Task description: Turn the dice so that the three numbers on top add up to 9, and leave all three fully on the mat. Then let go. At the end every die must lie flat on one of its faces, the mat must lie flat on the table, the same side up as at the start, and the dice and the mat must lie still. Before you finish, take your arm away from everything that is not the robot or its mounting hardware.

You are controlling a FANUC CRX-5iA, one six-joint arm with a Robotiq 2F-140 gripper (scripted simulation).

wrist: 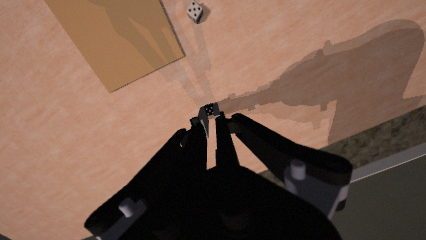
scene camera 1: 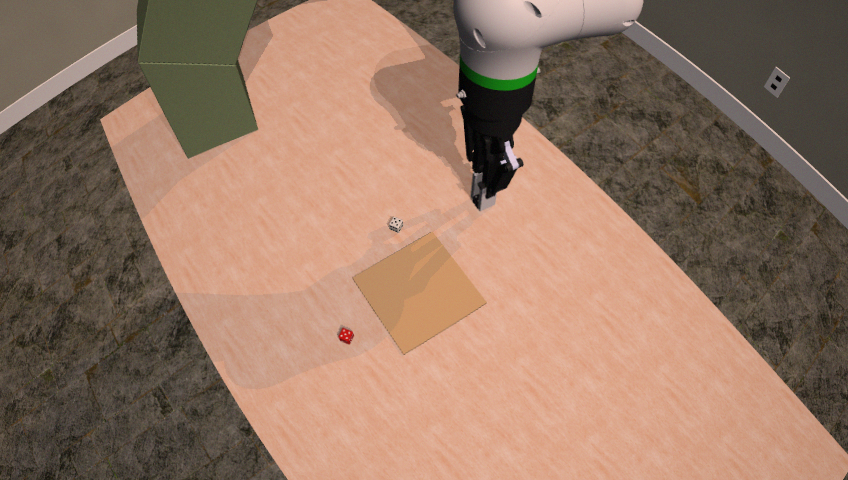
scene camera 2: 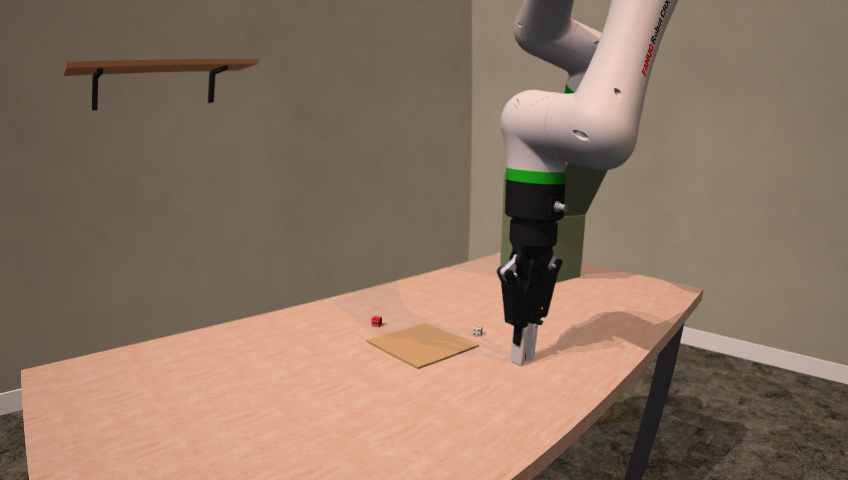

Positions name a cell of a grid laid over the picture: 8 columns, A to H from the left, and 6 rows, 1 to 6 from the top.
Labels:
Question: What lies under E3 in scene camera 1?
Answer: The gripper.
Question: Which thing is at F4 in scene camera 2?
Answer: The gripper.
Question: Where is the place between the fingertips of the gripper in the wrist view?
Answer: D3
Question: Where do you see a tan square mat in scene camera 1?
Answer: D4

